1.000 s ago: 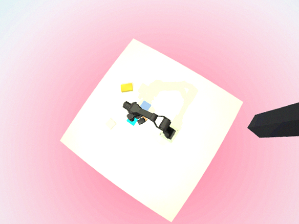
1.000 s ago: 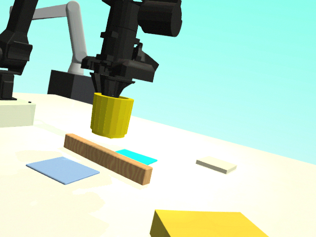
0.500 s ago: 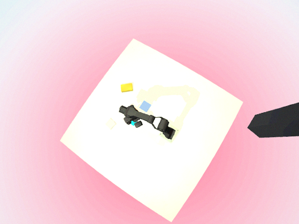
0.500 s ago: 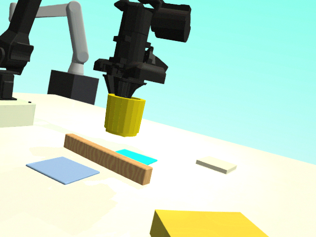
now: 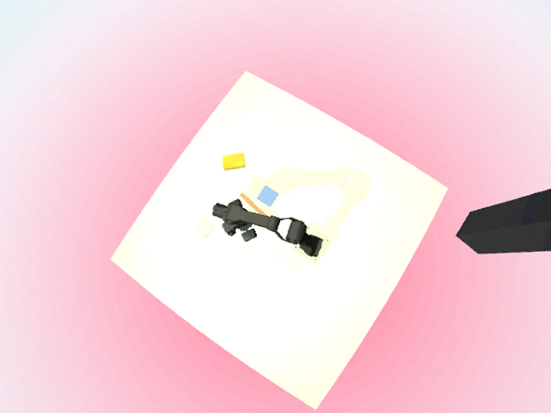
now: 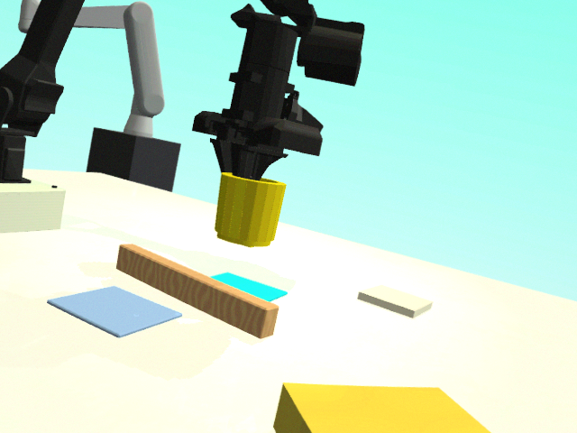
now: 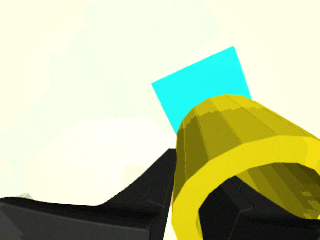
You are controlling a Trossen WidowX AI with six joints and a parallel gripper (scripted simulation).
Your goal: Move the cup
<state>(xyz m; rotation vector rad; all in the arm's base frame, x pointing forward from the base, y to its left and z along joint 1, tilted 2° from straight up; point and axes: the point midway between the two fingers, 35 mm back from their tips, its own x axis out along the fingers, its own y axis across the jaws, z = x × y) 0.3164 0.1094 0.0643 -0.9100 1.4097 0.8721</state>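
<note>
Right now the cyan pad is 30 mm ahead of my gripper tip and 100 mm below it. Round my gripper tip: light blue pad: 20 mm ahead, 170 mm to the right, 100 mm below; wooden bar: 20 mm ahead, 90 mm to the right, 80 mm below; yellow cup: 20 mm ahead, 10 mm to the right.
</note>
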